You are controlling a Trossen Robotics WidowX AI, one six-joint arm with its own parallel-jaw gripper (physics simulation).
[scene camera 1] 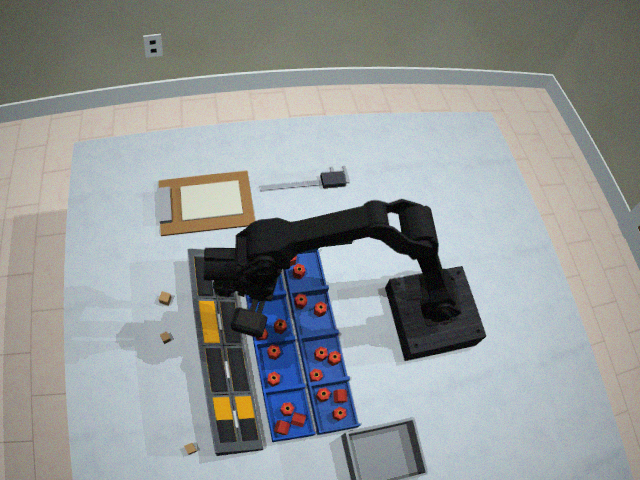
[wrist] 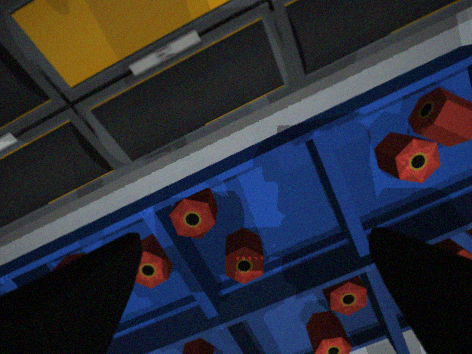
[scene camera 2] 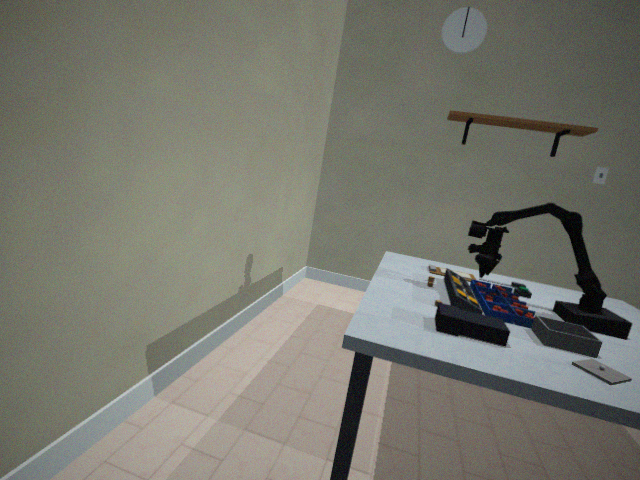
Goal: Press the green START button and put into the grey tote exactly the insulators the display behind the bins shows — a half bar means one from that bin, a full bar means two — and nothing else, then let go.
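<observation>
My gripper [scene camera 2: 484, 272] [wrist: 256, 241] is open and empty, pointing down above the blue bins [scene camera 1: 289, 364] [wrist: 305, 200]. Between its fingers, in the wrist view, two upright red insulators [wrist: 192, 218] [wrist: 244, 265] stand in the second bin of the display-side row. The display [scene camera 1: 219, 369] [wrist: 195, 90] shows a full yellow bar [scene camera 1: 208, 321] in its second row, left column, and two half bars [scene camera 1: 222, 408] [scene camera 1: 245, 407] in the nearest row; the arm covers part of its far end. The grey tote [scene camera 1: 417, 445] [scene camera 2: 568, 343] shows no insulator inside. A green button [scene camera 2: 523, 291] shows behind the bins.
A clipboard [scene camera 1: 206, 200] and a caliper [scene camera 1: 333, 179] lie beyond the bins. Small brown cubes [scene camera 1: 164, 298] [scene camera 1: 165, 337] [scene camera 1: 190, 448] lie behind the display. A black box [scene camera 2: 471, 325] and a flat plate with a knob [scene camera 2: 601, 368] lie near the table edge.
</observation>
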